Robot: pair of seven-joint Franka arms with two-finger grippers.
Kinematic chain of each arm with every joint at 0, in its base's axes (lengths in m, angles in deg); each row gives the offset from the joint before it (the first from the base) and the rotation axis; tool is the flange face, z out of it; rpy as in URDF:
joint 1: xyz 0 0 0.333 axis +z
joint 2: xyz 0 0 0 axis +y
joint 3: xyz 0 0 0.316 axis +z
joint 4: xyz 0.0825 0 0 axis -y
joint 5: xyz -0.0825 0 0.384 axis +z
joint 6: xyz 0 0 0 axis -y
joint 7: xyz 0.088 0 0 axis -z
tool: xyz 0 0 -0.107 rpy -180 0 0
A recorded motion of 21 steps. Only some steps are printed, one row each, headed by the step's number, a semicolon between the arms.
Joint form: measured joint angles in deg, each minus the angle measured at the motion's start. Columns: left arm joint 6, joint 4, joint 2, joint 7, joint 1, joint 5, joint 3; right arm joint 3, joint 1, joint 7, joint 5, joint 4, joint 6, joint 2.
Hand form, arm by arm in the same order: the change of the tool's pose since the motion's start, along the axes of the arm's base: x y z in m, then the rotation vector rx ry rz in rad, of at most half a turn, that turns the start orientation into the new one. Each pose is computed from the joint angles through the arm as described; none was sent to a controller.
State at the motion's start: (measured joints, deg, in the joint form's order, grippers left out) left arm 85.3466 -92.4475 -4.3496 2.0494 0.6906 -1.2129 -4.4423; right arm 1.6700 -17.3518 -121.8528 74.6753 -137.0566 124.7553 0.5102
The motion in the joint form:
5: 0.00 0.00 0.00 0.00 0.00 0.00 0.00; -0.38 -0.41 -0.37 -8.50 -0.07 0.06 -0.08
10: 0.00 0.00 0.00 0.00 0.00 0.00 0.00; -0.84 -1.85 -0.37 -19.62 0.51 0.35 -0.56
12: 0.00 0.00 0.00 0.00 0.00 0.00 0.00; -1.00 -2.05 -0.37 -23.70 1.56 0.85 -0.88
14: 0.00 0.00 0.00 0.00 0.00 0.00 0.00; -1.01 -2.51 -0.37 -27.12 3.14 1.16 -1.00
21: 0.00 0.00 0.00 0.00 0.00 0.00 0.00; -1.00 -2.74 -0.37 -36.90 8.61 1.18 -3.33
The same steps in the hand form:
5: 0.0000 0.0000 0.0000 0.0000 0.0000 0.0000; -0.0060 -0.0073 -0.0034 -0.0996 0.0229 0.0990
10: 0.0000 0.0000 0.0000 0.0000 0.0000 0.0000; -0.0116 -0.0267 0.0005 -0.2355 0.0450 0.2043
12: 0.0000 0.0000 0.0000 0.0000 0.0000 0.0000; -0.0082 -0.0337 0.0095 -0.2985 0.0365 0.2417
14: 0.0000 0.0000 0.0000 0.0000 0.0000 0.0000; -0.0022 -0.0421 0.0209 -0.3549 0.0221 0.2688
21: 0.0000 0.0000 0.0000 0.0000 0.0000 0.0000; 0.0179 -0.0558 0.0801 -0.5371 -0.0573 0.3564

